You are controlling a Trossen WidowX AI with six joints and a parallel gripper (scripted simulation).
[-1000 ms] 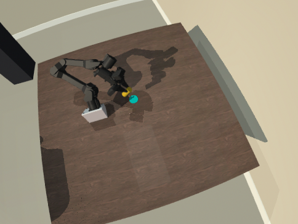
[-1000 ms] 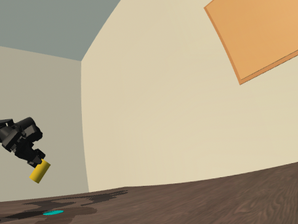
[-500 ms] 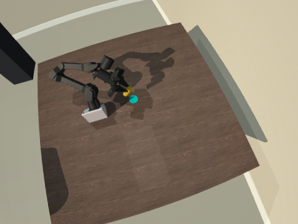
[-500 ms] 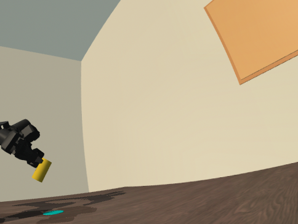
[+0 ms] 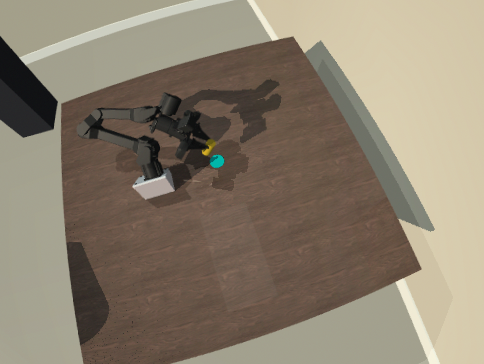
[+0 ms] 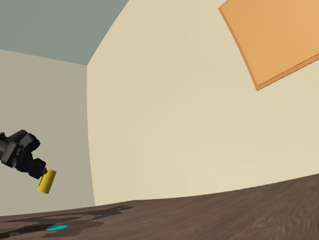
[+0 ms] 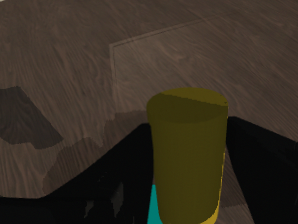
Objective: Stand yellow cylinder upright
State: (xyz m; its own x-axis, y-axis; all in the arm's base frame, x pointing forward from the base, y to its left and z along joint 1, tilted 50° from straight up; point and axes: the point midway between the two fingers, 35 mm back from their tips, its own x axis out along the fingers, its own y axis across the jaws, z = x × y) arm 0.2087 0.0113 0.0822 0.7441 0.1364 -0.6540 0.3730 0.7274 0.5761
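My gripper tip is now 10 mm short of the cyan circle, 10 mm to the right of it and 150 mm above it. Also, from my gripper tip: yellow tall cylinder 10 mm behind, 20 mm below.
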